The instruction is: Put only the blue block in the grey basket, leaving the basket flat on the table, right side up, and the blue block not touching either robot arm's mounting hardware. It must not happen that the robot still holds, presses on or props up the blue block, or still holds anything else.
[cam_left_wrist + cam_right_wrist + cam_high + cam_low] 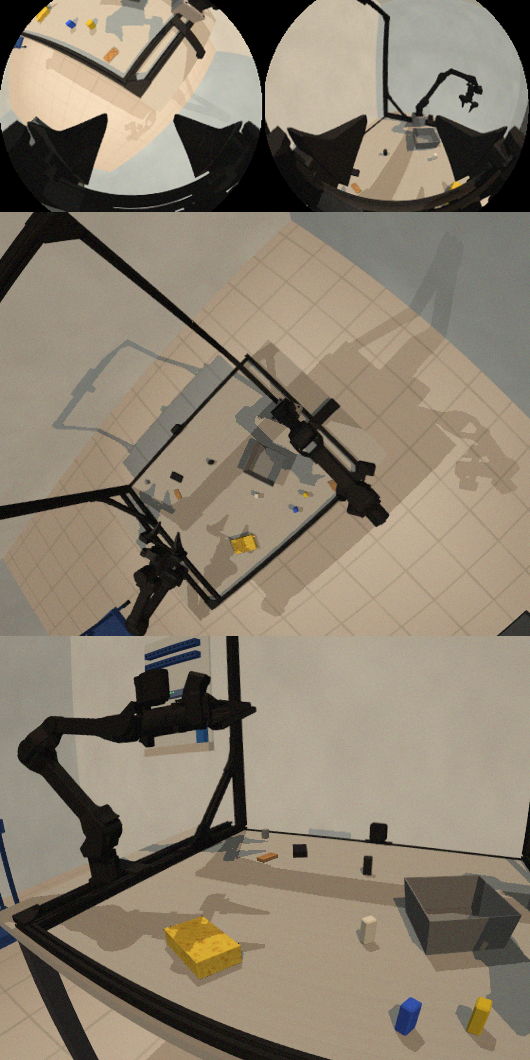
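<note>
Now: the blue block 260 mm to the right of my left hand, 200 mm below it and 140 mm behind it. Round my left hand: yellow block: 200 mm below, 180 mm to the right, 140 mm behind; white block: 310 mm to the right, 310 mm behind, 200 mm below; grey basket: 360 mm behind, 210 mm below, 170 mm to the right.
</note>
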